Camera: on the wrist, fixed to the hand. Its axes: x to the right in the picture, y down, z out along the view.
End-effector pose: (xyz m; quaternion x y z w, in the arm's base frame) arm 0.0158 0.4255 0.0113 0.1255 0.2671 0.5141 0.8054
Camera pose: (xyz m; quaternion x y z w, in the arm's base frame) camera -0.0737 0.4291 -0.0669 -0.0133 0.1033 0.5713 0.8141
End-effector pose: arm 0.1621 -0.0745 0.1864 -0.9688 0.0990 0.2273 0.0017
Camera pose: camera 0.2039 -0.1113 0.2915 0.9300 -0.0725 -0.2967 0.2043
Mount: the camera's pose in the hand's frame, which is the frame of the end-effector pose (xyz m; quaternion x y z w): -0.0026 0.0324 -0.1144 -0.2124 -0.0557 0.0251 0.9753
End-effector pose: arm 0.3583 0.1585 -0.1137 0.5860 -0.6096 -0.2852 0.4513
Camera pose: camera 0.4444 0.1866 -0.0367 0.4445 -0.5738 -0.4289 0.5378
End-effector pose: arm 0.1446 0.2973 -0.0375 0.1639 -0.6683 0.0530 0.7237
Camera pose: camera 0.2434 0.3634 -0.0407 -0.0077 -0.7074 -0.0812 0.7020
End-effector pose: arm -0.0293 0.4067 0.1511 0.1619 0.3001 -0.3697 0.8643
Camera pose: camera -0.0525 0.4874 0.0668 -0.0387 0.3190 -0.2841 0.9033
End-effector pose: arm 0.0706 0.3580 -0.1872 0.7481 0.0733 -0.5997 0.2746
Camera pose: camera 0.1822 0.3885 -0.1594 0.6397 0.1648 -0.6041 0.4458
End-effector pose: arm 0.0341 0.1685 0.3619 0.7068 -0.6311 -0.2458 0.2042
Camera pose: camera 0.0775 0.1647 0.4726 0.6164 -0.5924 -0.4080 0.3203
